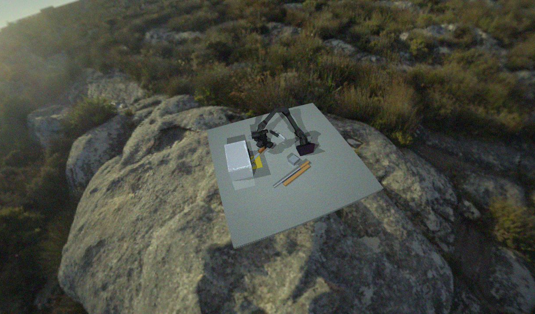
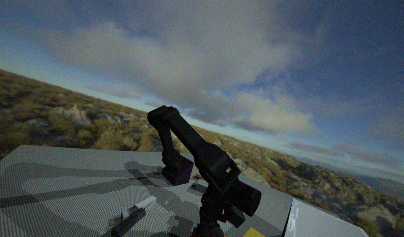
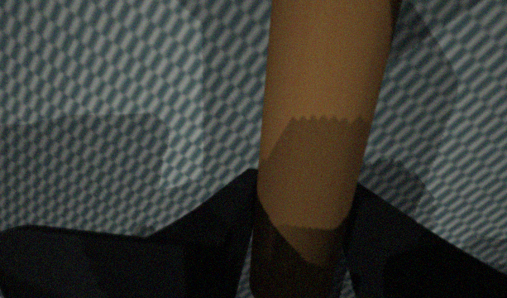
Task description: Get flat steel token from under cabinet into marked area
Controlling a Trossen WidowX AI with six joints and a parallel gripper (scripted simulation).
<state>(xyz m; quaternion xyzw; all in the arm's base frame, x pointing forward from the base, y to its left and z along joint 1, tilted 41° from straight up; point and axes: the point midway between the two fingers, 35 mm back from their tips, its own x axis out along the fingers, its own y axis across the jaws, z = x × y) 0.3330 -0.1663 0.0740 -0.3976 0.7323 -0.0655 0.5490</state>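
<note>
My gripper tip is 19 cm past the small grey cube and 14 cm to the left of it. Also, from my gripper tip: grey bar (21 cm behind, 6 cm to the right); then grey block (18 cm behind, 26 cm to the left, 1 cm above); then wooden stick (14 cm behind, 41 cm to the left).
</note>
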